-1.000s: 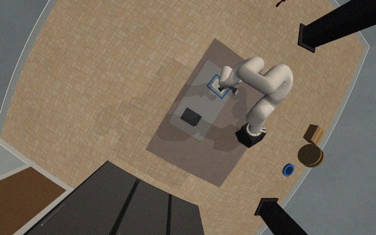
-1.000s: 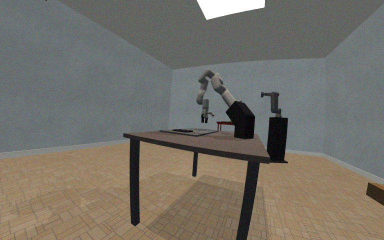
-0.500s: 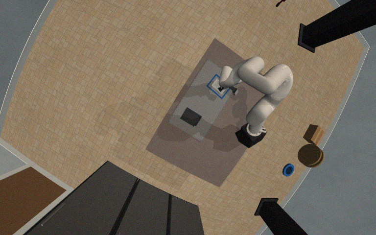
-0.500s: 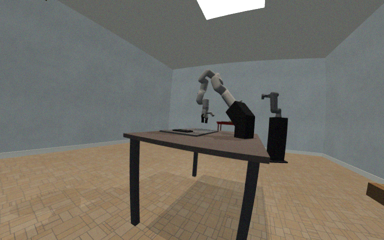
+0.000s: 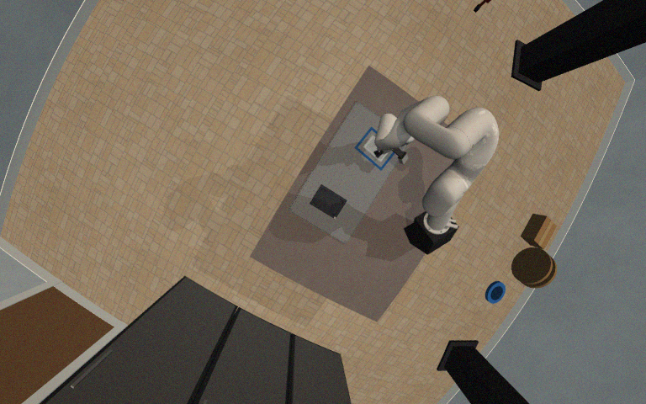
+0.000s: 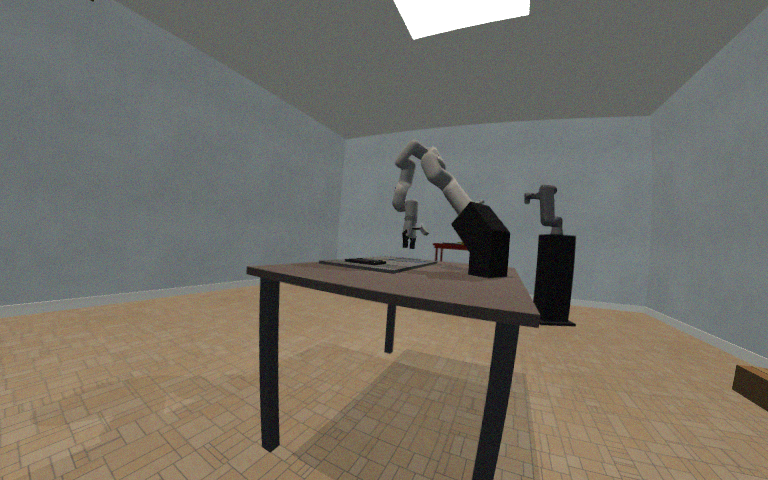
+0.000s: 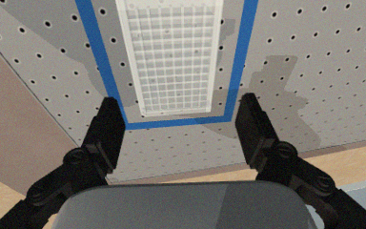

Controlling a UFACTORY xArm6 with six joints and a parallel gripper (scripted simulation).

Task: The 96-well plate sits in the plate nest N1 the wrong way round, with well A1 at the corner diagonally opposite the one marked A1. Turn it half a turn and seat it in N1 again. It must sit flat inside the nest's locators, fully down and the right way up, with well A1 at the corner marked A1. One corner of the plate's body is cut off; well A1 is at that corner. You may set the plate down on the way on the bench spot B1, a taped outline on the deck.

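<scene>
The 96-well plate lies 8 cm below my hand. From my hand the other things lie so: dark plate nest N1: 20 cm ahead, 34 cm to the left, 8 cm below; then A1 corner mark: 14 cm ahead, 41 cm to the left, 7 cm below.
</scene>
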